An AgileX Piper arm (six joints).
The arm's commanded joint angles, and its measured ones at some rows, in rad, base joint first. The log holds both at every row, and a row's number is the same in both.
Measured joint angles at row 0:
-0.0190 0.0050 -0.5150 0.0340 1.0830 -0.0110
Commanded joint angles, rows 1 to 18:
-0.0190 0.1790 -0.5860 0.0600 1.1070 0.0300
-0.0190 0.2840 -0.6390 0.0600 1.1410 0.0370
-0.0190 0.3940 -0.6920 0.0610 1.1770 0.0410
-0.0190 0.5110 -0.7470 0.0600 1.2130 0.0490
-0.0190 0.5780 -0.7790 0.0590 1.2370 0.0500
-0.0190 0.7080 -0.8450 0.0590 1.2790 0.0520
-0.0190 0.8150 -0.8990 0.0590 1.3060 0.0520
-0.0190 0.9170 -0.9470 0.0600 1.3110 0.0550
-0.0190 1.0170 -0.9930 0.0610 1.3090 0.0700
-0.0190 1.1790 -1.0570 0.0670 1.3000 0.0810
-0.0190 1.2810 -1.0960 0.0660 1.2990 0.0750
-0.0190 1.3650 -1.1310 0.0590 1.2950 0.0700
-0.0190 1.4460 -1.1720 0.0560 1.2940 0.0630
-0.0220 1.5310 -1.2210 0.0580 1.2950 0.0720
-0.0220 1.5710 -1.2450 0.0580 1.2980 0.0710
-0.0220 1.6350 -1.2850 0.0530 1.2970 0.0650
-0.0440 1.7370 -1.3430 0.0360 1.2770 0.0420
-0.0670 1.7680 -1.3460 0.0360 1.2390 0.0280
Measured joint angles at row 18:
-0.0380 1.7250 -1.3330 0.0550 1.2120 0.0510
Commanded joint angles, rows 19 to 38:
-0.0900 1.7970 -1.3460 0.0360 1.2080 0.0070
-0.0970 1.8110 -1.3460 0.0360 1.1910 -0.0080
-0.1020 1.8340 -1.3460 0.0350 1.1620 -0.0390
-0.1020 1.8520 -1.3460 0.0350 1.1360 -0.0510
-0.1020 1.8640 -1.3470 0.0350 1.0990 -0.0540
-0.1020 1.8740 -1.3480 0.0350 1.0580 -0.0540
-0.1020 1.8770 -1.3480 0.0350 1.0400 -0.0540
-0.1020 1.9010 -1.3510 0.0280 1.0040 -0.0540
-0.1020 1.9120 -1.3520 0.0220 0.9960 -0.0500
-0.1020 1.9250 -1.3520 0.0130 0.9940 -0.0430
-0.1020 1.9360 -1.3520 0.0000 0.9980 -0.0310
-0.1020 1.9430 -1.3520 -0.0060 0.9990 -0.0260
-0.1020 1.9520 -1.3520 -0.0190 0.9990 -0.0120
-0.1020 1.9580 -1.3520 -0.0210 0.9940 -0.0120
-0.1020 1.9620 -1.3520 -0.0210 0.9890 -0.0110
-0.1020 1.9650 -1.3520 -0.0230 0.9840 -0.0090
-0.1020 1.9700 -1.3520 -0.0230 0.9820 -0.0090
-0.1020 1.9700 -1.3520 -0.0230 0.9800 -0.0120
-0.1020 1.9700 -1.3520 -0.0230 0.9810 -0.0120
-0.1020 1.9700 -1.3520 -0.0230 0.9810 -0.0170
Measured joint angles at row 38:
-0.0990 1.9640 -1.3490 -0.0160 0.9890 -0.0130
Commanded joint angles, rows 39 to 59:
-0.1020 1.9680 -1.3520 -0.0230 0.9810 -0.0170
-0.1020 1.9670 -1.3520 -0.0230 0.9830 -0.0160
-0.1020 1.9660 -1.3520 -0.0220 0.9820 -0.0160
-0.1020 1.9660 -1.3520 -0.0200 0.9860 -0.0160
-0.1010 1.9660 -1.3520 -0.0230 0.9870 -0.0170
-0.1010 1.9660 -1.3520 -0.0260 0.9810 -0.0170
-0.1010 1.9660 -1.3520 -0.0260 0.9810 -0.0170
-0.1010 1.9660 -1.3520 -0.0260 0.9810 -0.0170
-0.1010 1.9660 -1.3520 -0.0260 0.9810 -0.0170
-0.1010 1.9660 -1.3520 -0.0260 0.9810 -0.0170
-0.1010 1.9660 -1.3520 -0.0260 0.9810 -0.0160
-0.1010 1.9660 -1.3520 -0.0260 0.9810 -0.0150
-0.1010 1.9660 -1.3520 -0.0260 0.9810 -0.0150
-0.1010 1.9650 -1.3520 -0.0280 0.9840 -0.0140
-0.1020 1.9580 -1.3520 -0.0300 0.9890 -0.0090
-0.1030 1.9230 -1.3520 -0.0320 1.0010 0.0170
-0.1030 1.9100 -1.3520 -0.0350 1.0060 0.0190
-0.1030 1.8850 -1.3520 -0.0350 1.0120 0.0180
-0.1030 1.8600 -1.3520 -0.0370 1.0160 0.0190
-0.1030 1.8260 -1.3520 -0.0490 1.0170 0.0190
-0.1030 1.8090 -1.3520 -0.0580 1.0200 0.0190
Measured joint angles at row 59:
-0.0990 1.8520 -1.3490 -0.0340 1.0000 0.0140
